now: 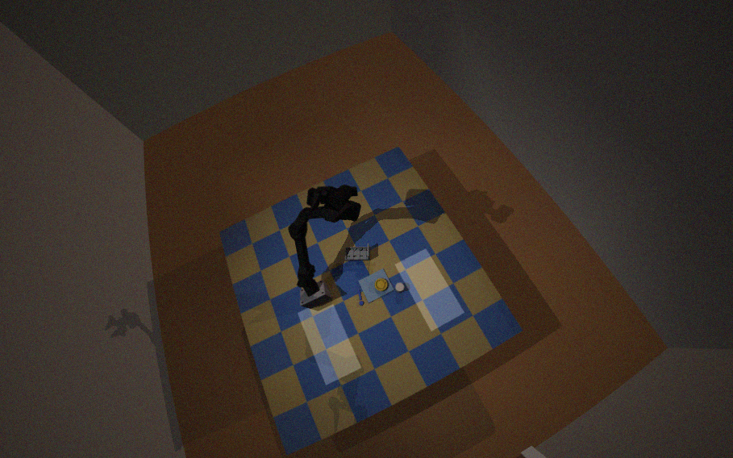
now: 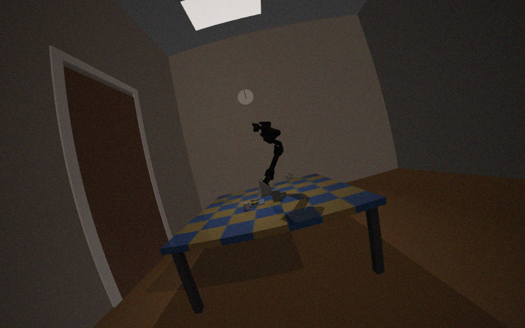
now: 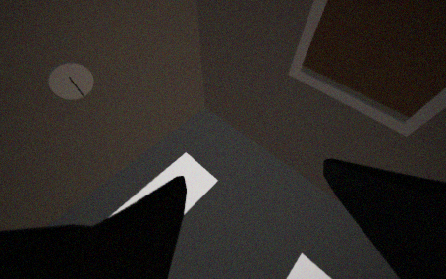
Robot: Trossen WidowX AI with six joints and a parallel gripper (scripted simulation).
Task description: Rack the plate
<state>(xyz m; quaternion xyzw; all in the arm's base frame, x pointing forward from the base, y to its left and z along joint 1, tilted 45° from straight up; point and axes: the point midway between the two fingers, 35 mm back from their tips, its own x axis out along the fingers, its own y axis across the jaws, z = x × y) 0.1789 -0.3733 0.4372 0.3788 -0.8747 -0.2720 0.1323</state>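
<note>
The yellow plate is 7 cm ahead of my gripper tip, 17 cm to the right of it and 65 cm below it. Also, from my gripper tip: light blue mat 4 cm ahead, 16 cm to the right, 67 cm below; then blue spoon 6 cm behind, 17 cm to the right, 67 cm below; then grey dish rack 6 cm ahead, 5 cm to the left, 65 cm below.
</note>
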